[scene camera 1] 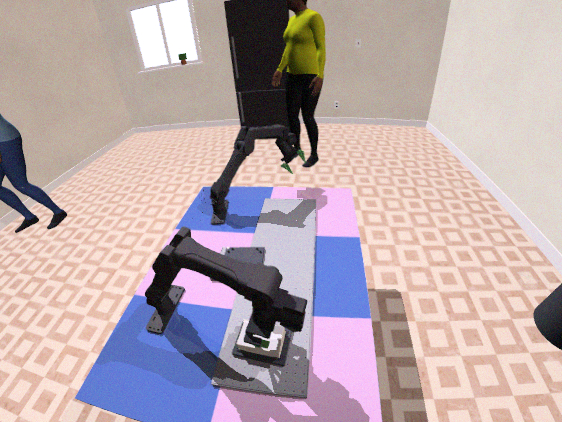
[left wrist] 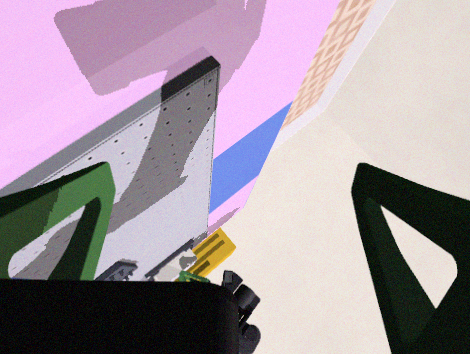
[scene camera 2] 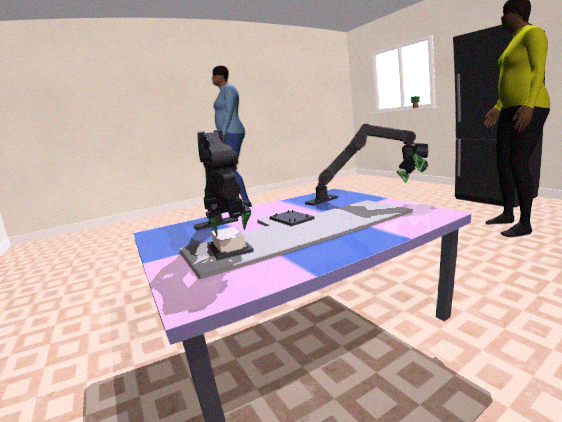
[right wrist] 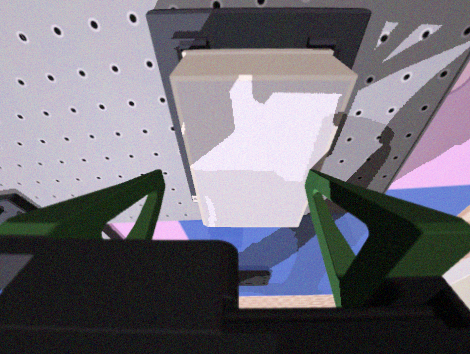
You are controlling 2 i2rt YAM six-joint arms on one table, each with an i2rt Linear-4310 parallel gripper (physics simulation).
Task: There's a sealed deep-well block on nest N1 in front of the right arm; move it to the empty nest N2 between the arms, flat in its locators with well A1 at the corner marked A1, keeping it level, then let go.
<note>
My left gripper [left wrist: 233, 176] is open and holds nothing. My right gripper [right wrist: 234, 177] is open and touches a white deep-well block [scene camera 1: 277, 336]. Also in view: a dark nest plate [right wrist: 171, 34].
The white deep-well block is seen too in the right wrist view [right wrist: 254, 121].
</note>
